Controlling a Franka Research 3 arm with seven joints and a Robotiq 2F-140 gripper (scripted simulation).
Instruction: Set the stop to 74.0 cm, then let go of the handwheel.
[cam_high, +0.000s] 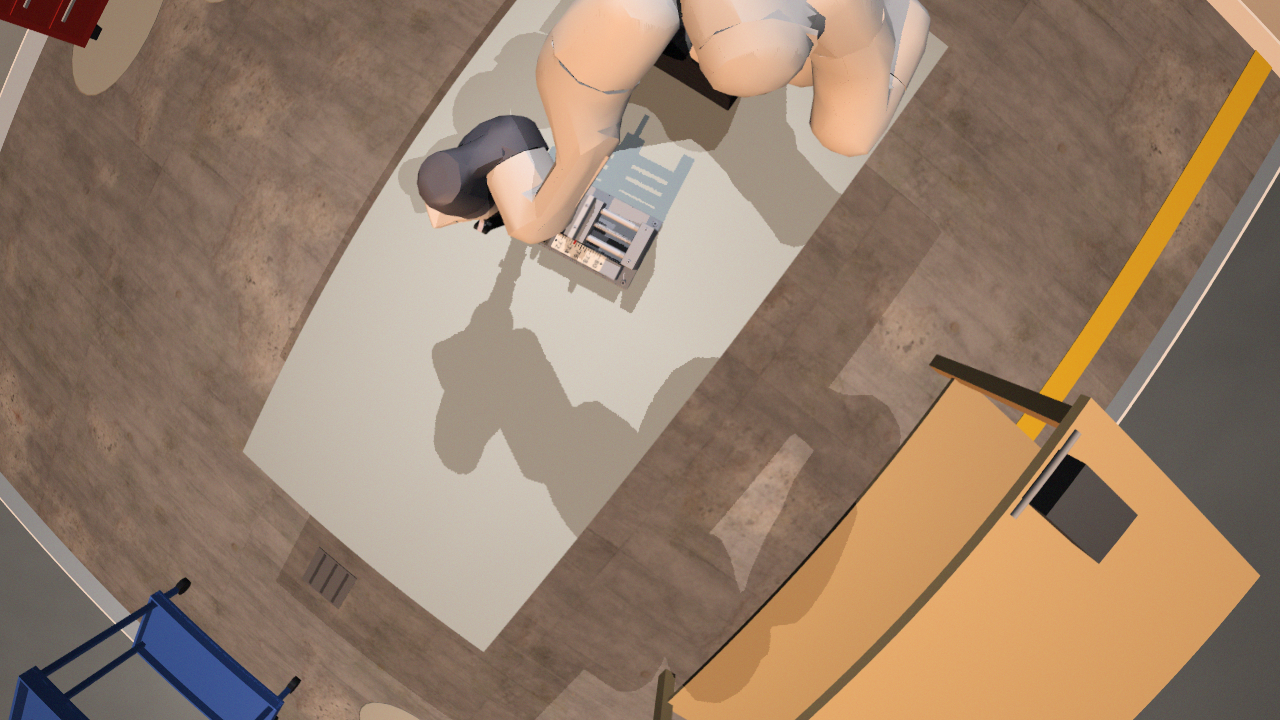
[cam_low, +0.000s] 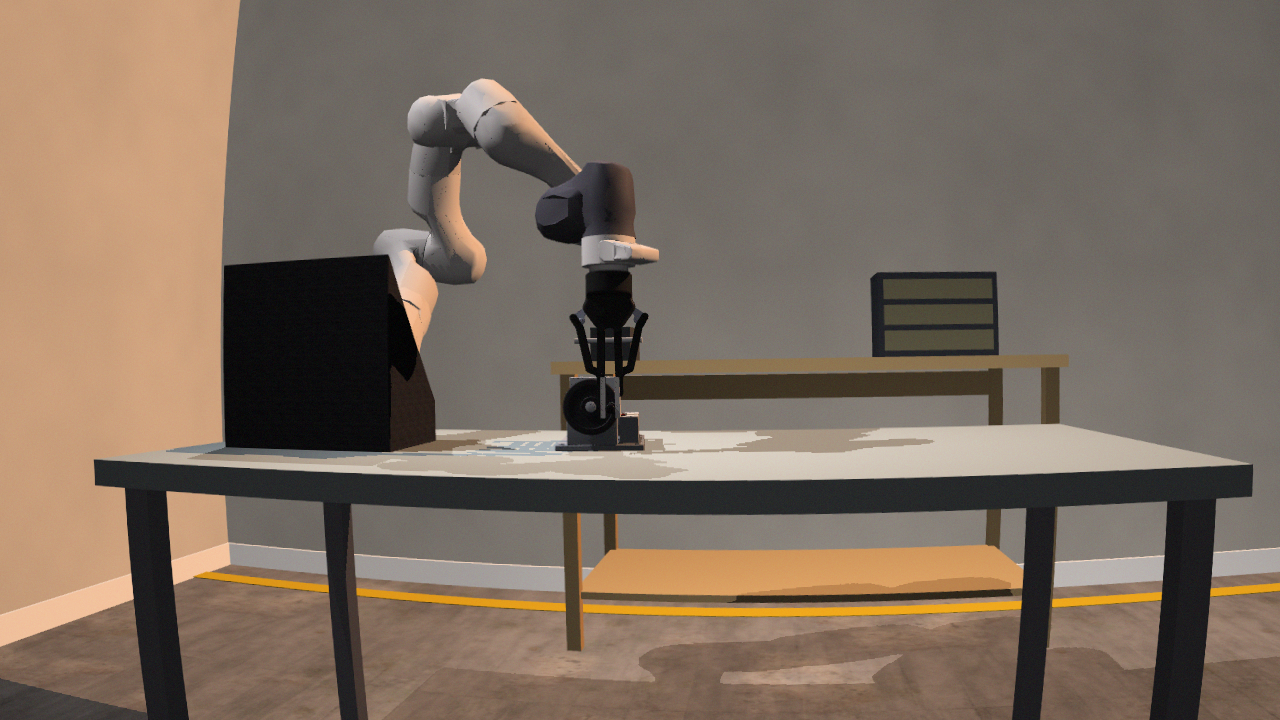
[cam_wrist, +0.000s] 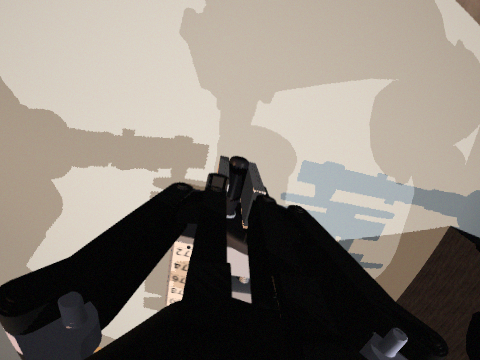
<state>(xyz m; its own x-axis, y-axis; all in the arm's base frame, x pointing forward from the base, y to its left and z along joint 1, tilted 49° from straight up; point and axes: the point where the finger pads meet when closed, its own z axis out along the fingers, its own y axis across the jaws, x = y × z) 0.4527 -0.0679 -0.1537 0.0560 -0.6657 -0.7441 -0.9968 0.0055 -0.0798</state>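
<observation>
Now: hand 2 cm to the right of the black handwheel, 2 cm above it and 1 cm past it.
</observation>
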